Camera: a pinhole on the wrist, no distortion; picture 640 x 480 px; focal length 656.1 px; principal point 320.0 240.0 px. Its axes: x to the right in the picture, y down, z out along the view. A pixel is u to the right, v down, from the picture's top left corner.
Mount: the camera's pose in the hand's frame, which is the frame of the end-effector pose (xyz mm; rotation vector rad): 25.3 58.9 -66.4 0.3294 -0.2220 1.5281
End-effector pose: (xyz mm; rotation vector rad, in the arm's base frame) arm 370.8 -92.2 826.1 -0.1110 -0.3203 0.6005
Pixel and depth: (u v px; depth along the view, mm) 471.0 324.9 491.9
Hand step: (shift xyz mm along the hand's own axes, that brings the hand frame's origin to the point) -3.2 -4.2 437.6
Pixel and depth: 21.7 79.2 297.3
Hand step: 111.8 -171.6 160.2
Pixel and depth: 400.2 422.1 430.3
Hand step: -64.8 -39.1 363.1
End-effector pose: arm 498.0 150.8 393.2 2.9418 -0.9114 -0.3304
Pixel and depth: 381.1 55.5 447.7
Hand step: 180.5 -58.3 358.1
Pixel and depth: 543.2 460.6 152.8
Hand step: -14.5 55.4 98.2
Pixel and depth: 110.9 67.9 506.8
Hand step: 184.0 -269.5 343.0
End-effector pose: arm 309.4 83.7 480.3 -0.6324 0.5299 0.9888
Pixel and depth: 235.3 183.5 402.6
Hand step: 83.4 -129.5 290.1
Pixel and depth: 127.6 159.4 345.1
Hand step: 85.7 -155.9 218.8
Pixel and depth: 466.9 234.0 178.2
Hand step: 39.6 34.7 114.0
